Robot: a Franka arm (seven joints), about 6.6 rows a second.
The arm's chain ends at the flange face. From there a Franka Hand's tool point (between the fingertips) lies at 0.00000 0.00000 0.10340 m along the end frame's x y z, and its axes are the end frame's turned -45 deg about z.
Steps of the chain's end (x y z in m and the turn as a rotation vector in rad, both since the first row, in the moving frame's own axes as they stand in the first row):
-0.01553 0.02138 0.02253 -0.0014 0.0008 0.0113
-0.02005 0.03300 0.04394 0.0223 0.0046 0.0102
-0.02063 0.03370 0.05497 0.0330 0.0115 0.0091
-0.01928 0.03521 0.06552 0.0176 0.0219 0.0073
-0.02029 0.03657 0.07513 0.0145 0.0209 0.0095
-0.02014 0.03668 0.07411 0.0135 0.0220 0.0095
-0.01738 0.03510 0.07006 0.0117 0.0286 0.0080
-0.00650 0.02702 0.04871 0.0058 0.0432 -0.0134
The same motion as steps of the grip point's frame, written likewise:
-0.02614 0.00430 0.02253 -0.0016 -0.0004 0.0113
-0.03554 0.00787 0.04391 0.0125 0.0190 0.0102
-0.03516 0.00769 0.05491 0.0152 0.0315 0.0091
-0.03564 0.01159 0.06548 -0.0030 0.0279 0.0073
-0.03762 0.01199 0.07510 -0.0045 0.0250 0.0095
-0.03759 0.01233 0.07408 -0.0060 0.0251 0.0095
-0.03417 0.01378 0.07001 -0.0120 0.0285 0.0080
-0.02010 0.01722 0.04861 -0.0264 0.0346 -0.0134

